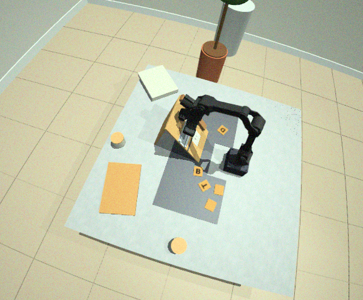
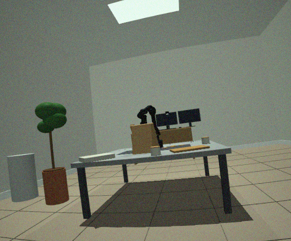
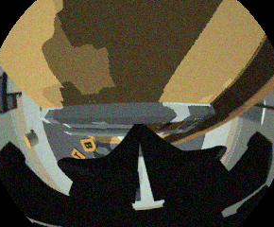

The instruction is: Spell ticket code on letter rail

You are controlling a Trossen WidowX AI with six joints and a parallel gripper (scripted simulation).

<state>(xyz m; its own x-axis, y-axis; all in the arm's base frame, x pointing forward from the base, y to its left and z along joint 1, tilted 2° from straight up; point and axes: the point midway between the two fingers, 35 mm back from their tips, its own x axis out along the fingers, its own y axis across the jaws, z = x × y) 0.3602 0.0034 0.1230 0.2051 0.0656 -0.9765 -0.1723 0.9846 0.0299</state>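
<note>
The ticket lies 60 mm behind my gripper tip, 10 mm to the right of it and 90 mm below it. Round my gripper tip: flat orange panel 180 mm ahead, 470 mm to the left, 170 mm below; then dark mat 170 mm behind, 30 mm to the left, 170 mm below; then letter tile 10 mm ahead, 30 mm to the right.
</note>
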